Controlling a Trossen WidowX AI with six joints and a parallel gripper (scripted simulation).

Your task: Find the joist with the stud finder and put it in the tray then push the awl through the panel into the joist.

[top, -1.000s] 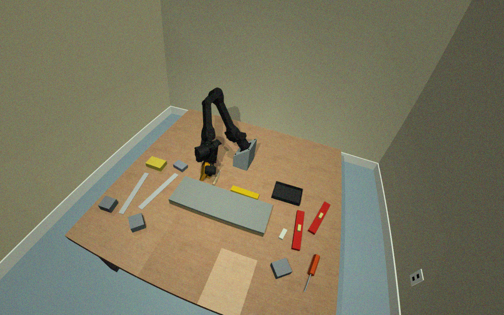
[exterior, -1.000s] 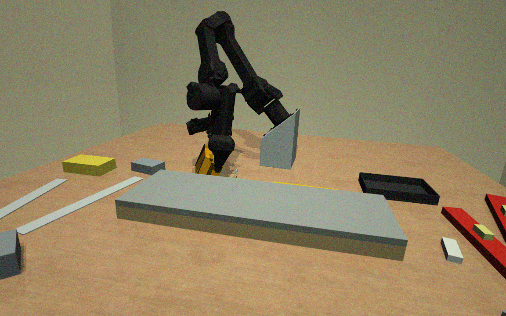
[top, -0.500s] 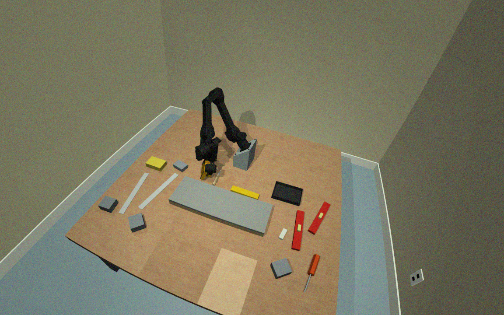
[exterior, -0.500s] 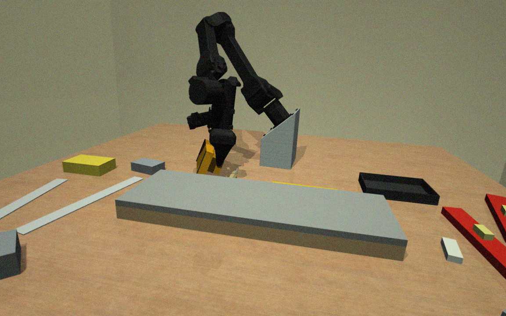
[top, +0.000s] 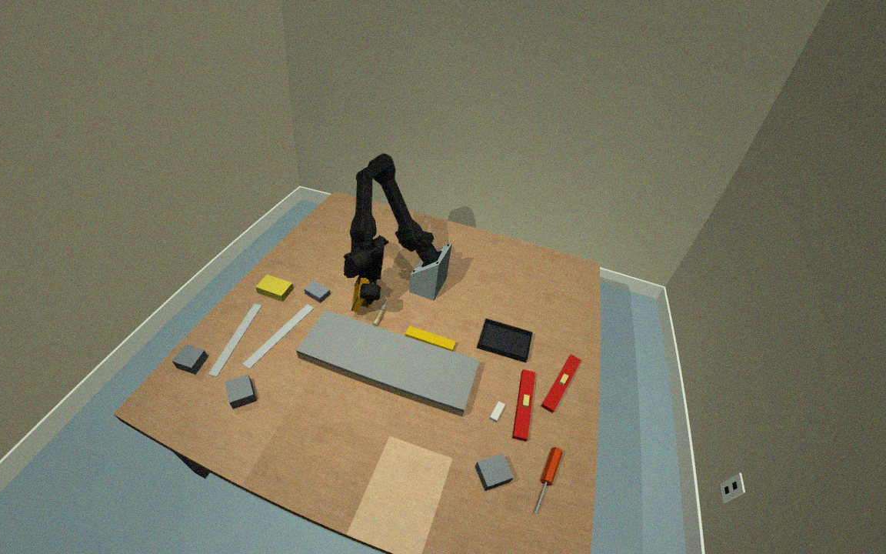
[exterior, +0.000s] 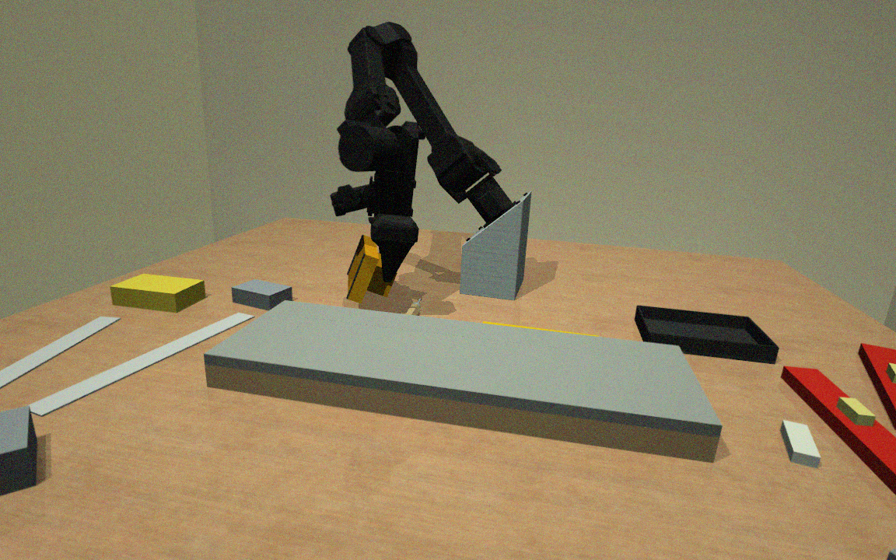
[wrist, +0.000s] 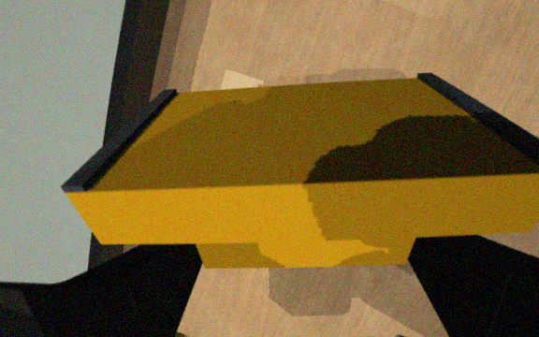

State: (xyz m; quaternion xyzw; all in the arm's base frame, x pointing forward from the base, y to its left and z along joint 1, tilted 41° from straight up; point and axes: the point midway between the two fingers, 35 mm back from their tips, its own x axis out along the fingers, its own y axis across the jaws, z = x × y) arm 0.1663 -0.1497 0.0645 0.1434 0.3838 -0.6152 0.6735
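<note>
Now: the awl 50 mm to the left of my gripper tip and 50 mm below it. Also, from my gripper tip: thin yellow bar (240 mm to the left, 70 mm ahead, 50 mm below); then grey block (200 mm to the right, 50 mm below, 20 mm ahead); then yellow stud finder (10 mm to the right, 10 mm behind).
</note>
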